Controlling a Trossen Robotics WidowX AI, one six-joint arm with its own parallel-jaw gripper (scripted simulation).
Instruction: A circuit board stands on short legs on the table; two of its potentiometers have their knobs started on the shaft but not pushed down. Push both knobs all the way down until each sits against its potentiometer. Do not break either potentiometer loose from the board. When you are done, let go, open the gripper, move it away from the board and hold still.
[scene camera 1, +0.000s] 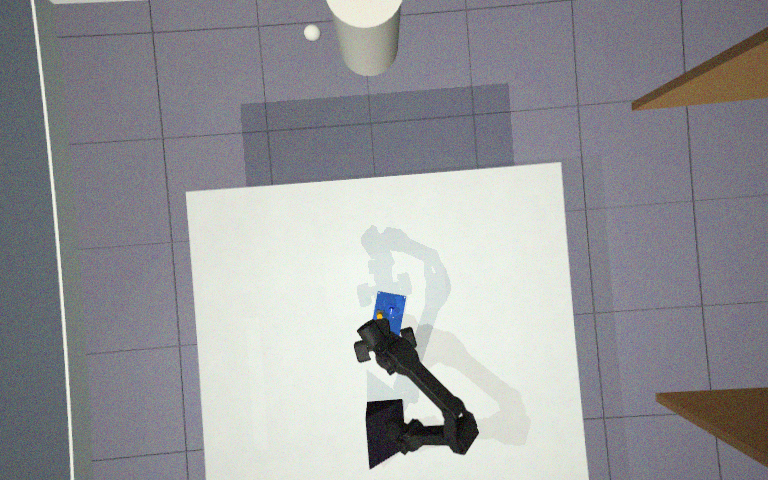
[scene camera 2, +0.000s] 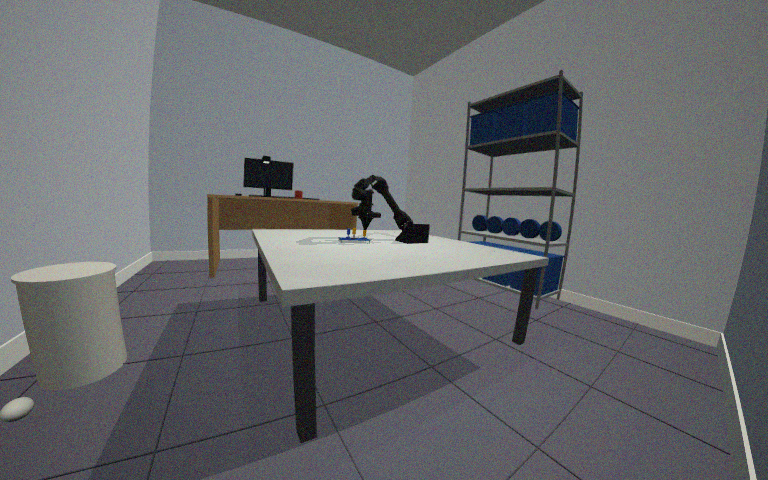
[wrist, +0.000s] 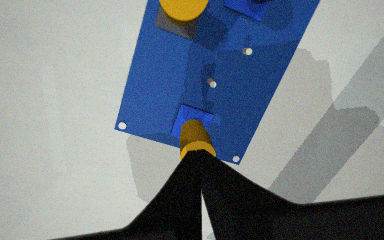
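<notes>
Visible: my gripper (wrist: 196, 158), together with an orange knob (wrist: 194, 136).
</notes>
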